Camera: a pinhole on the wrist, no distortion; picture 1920 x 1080 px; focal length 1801.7 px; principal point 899.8 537.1 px. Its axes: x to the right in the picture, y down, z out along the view. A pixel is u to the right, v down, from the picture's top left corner.
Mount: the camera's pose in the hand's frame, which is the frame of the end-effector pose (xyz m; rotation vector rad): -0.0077 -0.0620 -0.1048 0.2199 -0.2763 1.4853
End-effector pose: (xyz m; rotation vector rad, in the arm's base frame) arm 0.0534 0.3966 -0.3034 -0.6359 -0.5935 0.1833
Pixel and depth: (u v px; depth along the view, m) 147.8 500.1 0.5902
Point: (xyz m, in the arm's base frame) -0.2030 0.1922 0.2140
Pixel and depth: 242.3 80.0 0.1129
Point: 0.0674 0.2859 -0.2199
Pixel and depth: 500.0 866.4 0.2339
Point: -0.0597 0.2813 -0.1592
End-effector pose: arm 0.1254 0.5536 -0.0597 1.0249 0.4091 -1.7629
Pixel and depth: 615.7 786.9 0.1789
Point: -0.0204 0.6027 -0.0197
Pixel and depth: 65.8 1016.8 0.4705
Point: -0.3335 0.6452 0.1569
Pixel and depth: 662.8 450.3 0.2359
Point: -0.0694 0.5562 -0.0188
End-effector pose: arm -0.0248 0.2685 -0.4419 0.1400 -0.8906 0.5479
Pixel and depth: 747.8 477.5 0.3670
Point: -0.0907 0.0070 -0.2838
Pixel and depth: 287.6 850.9 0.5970
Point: -0.1577 -0.2948 -0.2639
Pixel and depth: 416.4 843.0 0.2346
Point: -0.0264 0.0472 -0.4083
